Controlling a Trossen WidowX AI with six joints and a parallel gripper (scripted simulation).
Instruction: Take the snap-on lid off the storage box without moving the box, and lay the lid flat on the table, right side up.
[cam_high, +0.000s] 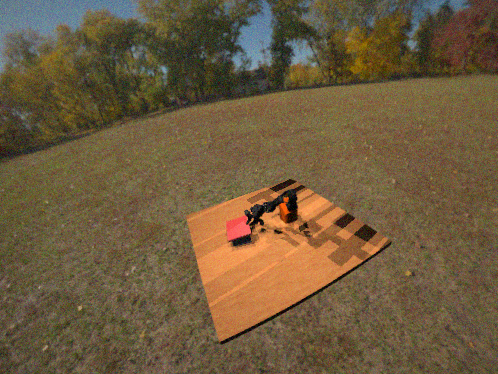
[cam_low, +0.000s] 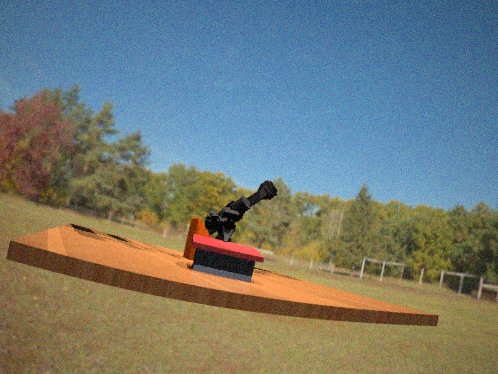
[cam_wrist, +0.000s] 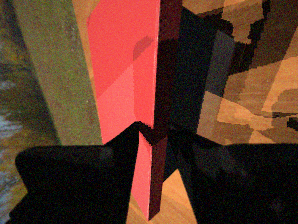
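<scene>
My gripper tip is now 80 mm short of the red lid and 20 mm to the left of it. Round my gripper tip: blue-grey storage box (70 mm ahead, 20 mm to the right, 60 mm below).
</scene>
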